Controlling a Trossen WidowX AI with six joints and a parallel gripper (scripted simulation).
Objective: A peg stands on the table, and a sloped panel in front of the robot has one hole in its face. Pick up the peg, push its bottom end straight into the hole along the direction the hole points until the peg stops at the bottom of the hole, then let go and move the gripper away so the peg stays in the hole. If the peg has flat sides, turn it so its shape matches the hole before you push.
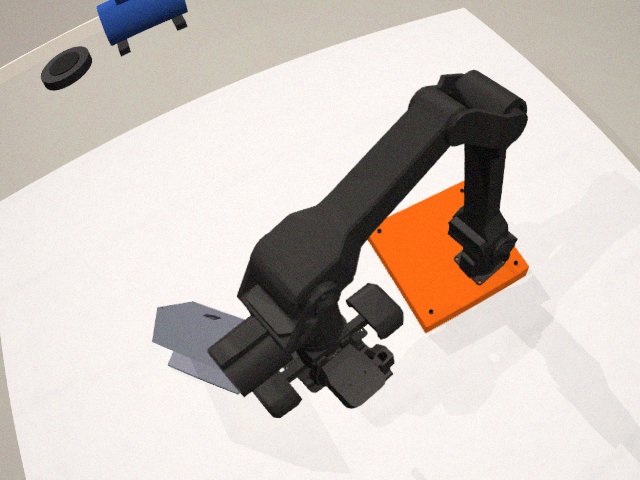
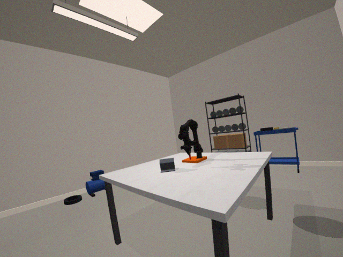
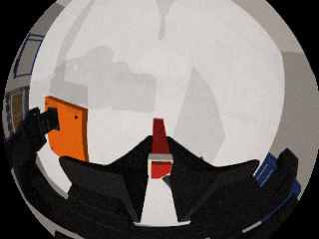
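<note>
My gripper tip is now 18 cm to the left of the grey panel block, 10 cm short of it and 7 cm above it. Round my gripper tip: red peg: 2 cm above.
</note>
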